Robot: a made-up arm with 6 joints. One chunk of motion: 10 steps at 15 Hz.
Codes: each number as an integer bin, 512 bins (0 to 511) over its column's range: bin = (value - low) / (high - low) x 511, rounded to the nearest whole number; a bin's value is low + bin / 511 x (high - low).
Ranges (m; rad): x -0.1..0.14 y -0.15..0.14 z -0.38..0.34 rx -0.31..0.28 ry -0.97..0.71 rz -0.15..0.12
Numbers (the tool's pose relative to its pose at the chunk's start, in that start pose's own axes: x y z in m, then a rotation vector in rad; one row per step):
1: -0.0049 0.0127 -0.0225 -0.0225 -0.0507 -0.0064
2: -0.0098 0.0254 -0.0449 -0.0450 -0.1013 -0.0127
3: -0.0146 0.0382 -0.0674 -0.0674 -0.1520 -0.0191
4: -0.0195 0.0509 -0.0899 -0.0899 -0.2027 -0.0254
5: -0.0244 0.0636 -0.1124 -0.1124 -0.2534 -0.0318
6: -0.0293 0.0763 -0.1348 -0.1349 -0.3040 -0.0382
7: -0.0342 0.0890 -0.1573 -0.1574 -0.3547 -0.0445
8: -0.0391 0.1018 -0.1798 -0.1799 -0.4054 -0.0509
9: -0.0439 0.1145 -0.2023 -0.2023 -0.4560 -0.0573
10: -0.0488 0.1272 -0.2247 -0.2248 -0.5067 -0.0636
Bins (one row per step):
1: 202 287 254 249 280 272
2: 192 309 238 230 264 260
3: 182 332 222 210 249 248
4: 171 354 206 191 233 236
5: 161 376 190 171 218 224
6: 151 399 174 152 203 212
7: 140 421 158 132 187 200
8: 130 444 142 113 172 188
9: 119 466 126 93 156 175
10: 109 488 110 74 141 164

